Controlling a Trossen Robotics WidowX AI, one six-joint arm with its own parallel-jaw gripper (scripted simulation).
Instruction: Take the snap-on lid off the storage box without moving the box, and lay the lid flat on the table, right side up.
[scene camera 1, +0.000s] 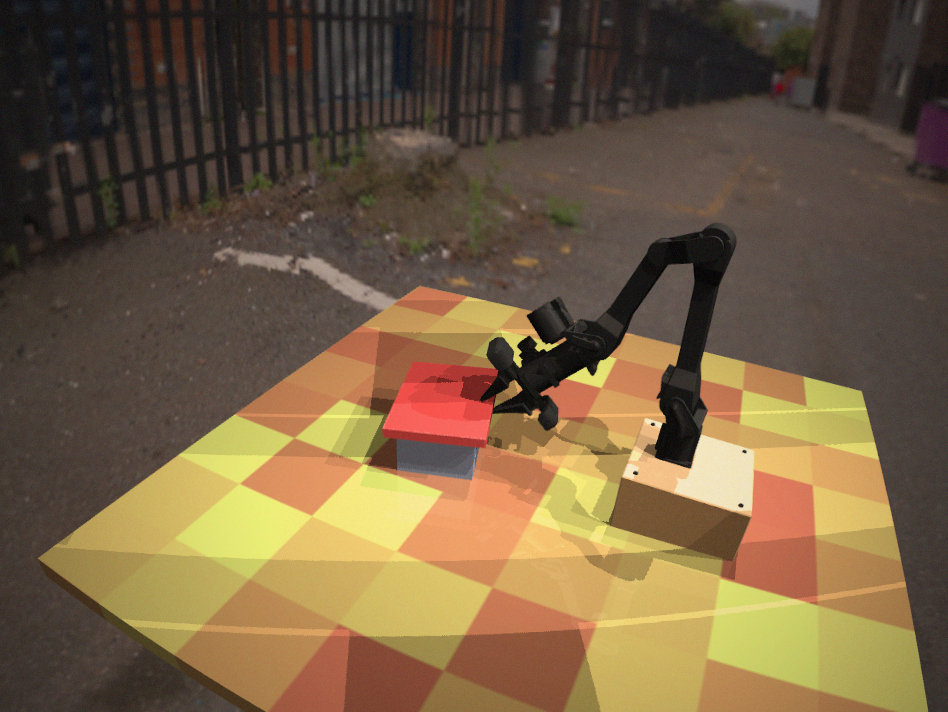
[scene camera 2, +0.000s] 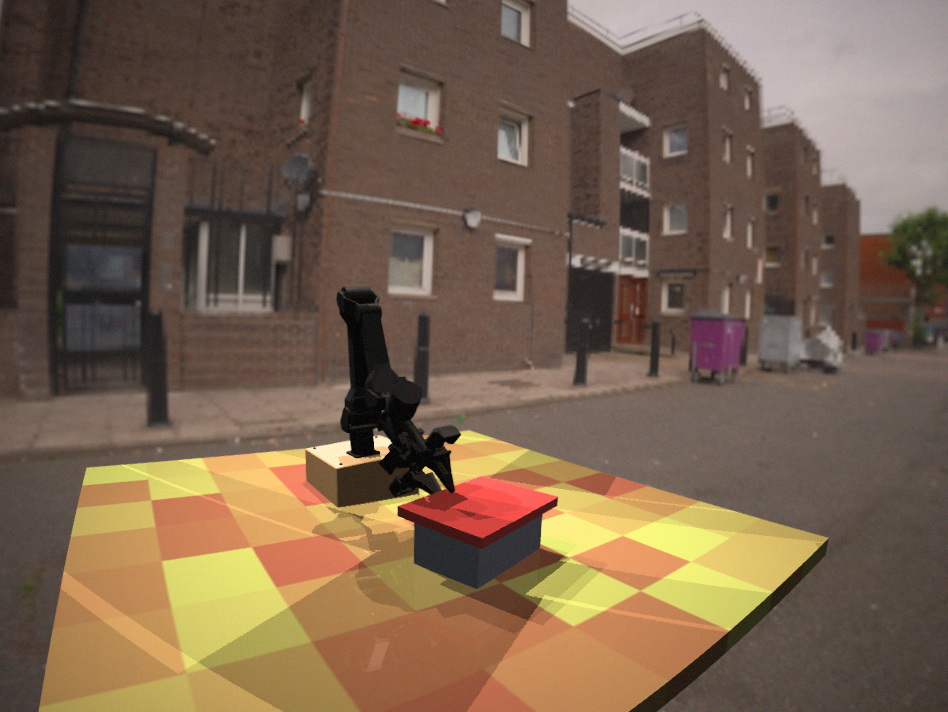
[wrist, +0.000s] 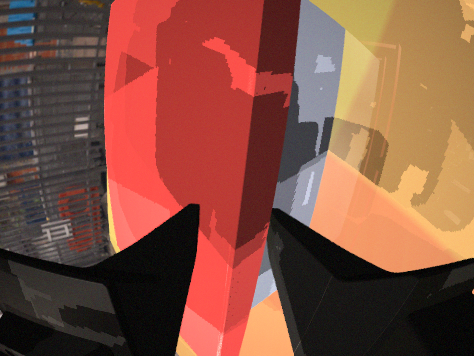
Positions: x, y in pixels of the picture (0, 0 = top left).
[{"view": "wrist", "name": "my gripper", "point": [233, 216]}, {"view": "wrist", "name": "red lid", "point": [196, 106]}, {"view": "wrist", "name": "grey-blue storage box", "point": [320, 46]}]
